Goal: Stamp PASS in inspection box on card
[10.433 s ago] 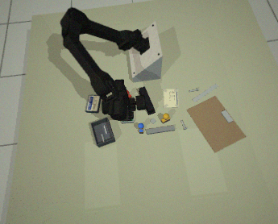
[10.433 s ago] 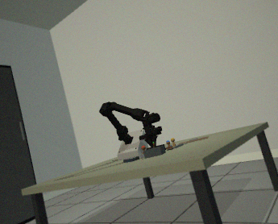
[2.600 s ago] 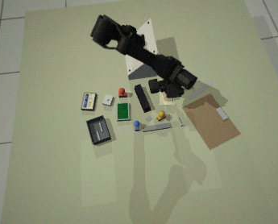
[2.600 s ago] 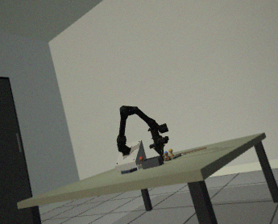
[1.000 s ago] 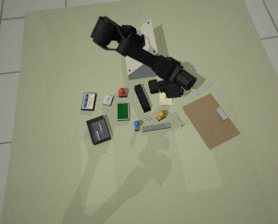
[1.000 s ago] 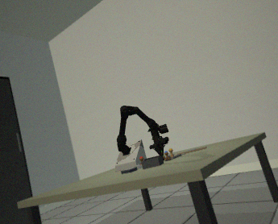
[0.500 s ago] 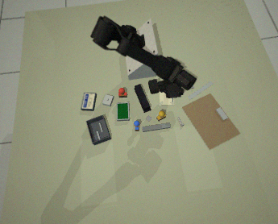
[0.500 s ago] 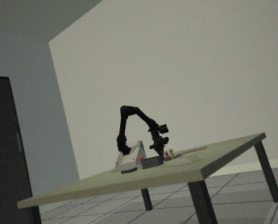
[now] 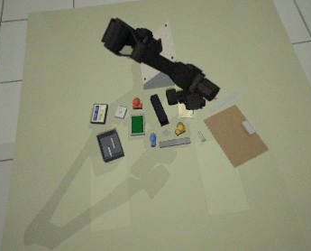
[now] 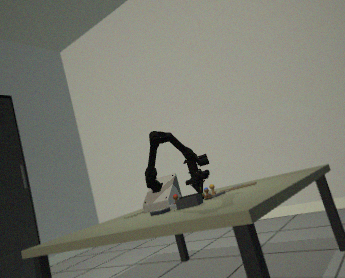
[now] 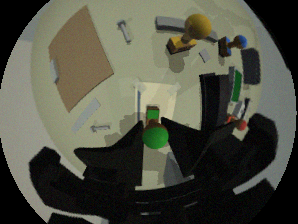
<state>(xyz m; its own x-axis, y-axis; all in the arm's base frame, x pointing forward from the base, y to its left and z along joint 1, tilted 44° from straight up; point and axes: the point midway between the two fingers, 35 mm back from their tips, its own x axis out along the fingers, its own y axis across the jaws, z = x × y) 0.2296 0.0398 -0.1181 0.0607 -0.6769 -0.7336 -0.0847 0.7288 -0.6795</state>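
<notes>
Right now my gripper tip is right at the green-knobbed stamp. From my gripper tip the other things lie so: yellow stamp: 12 cm ahead, 5 cm to the right, 1 cm below; then cream card: 1 cm to the right, 3 cm below; then black bar: 1 cm ahead, 13 cm to the right, 1 cm below.
</notes>
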